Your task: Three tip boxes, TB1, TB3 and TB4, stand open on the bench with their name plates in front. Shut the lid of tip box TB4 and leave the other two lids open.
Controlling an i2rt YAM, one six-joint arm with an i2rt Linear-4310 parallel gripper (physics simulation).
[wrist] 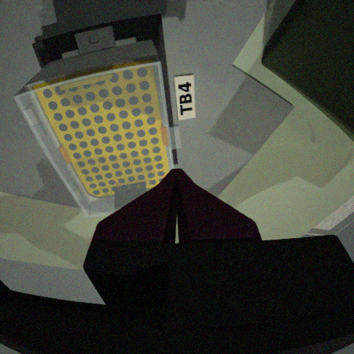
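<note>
Tip box TB4 (112, 125) is at the upper left in the wrist view, with a yellow tip rack full of round holes. Its clear lid (59, 167) lies over the rack, which looks hazy through it; whether the lid is fully down I cannot tell. The name plate TB4 (185, 97) lies to the right of the box. My gripper (176, 177) is shut and empty, its tips at the lower right corner of the box in this view; their height above it is hard to judge. TB1 and TB3 do not show in this view.
A large dark green block (315, 60) stands at the upper right. The bench (215, 45) is grey, with pale green areas and dark shadows. A dark shape lies along the top edge, above TB4.
</note>
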